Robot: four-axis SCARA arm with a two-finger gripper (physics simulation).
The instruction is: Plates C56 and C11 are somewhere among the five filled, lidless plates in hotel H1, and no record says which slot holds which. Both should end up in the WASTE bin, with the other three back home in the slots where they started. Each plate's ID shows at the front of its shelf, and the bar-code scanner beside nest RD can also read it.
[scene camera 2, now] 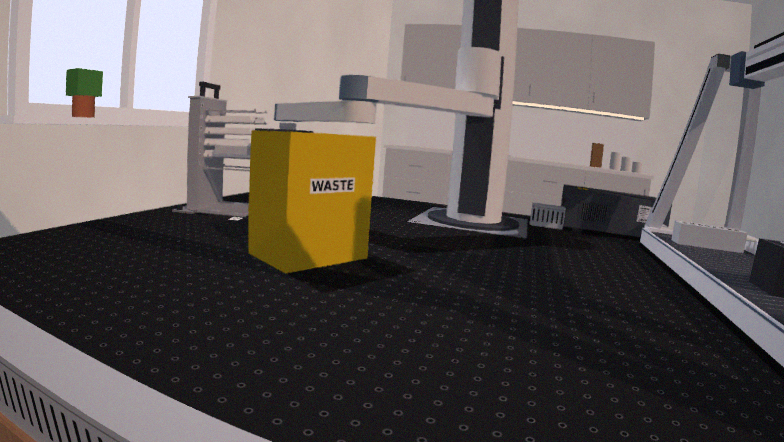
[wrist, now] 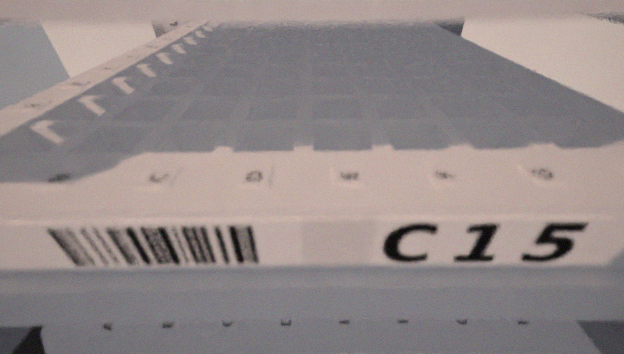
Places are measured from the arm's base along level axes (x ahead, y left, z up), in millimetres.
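Where they show: gripper, between the fingertips: [scene camera 2: 225, 148]; arm's base, origin of its link: [scene camera 2: 473, 224].
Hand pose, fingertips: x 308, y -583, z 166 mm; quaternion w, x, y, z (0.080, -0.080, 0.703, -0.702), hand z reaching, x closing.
Observation:
Things, the pixels of their top centre, and the offset from my fingertips. "spot": a spot on its surface instead.
- yellow WASTE bin, centre of its top: [scene camera 2: 313, 133] 383 mm left, 241 mm ahead, 46 mm up
- plate C56, centre of its top: [wrist: 311, 138] [scene camera 2: 234, 150] 23 mm left, 5 mm back, 4 mm down
- small slotted grey box, a spot on its surface: [scene camera 2: 547, 215] spot: 784 mm left, 352 mm back, 120 mm down
- dark unit, a spot on its surface: [scene camera 2: 598, 213] spot: 925 mm left, 342 mm back, 94 mm down
Hotel H1 [scene camera 2: 198, 153] stands at the left in the scene view, its shelves partly behind the yellow WASTE bin [scene camera 2: 329, 230]. The arm's forearm [scene camera 2: 323, 112] reaches towards it behind the bin. In the wrist view, plate C15 [wrist: 339, 245] spans the width, its bar code and ID facing the camera. Below its shelf, the shaded front rim of plate C56 [wrist: 315, 340] shows; its ID is out of frame. My gripper is at the level of that lower plate and shut on it; the fingers are hidden behind C15 in the wrist view and behind the bin in the scene view.
The robot column [scene camera 2: 476, 164] stands behind the bin to the right. A small slotted grey box [scene camera 2: 547, 215] and a dark unit [scene camera 2: 598, 213] stand right of it. A raised frame [scene camera 2: 694, 137] is at the far right. In the wrist view, another shelf's underside crosses the top.

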